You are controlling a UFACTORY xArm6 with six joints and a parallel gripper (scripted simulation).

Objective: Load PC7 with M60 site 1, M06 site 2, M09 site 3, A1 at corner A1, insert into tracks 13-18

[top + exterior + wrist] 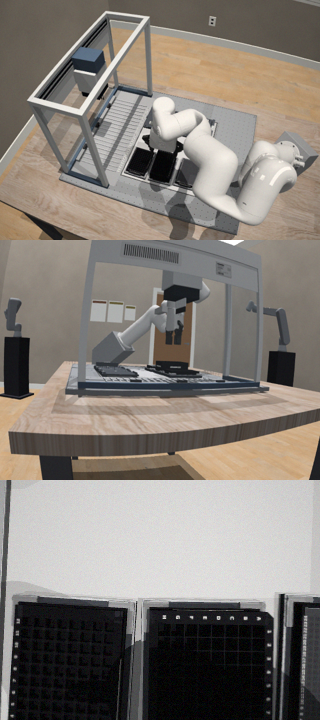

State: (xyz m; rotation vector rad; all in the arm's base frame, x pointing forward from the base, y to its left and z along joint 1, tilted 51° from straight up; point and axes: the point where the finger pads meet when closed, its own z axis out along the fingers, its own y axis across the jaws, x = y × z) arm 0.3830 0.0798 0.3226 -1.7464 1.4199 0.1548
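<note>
My hand is 130 mm above the nest S2. Also, from my hand: plate carrier PC7 (100 mm ahead, 250 mm to the right, 120 mm below).
</note>
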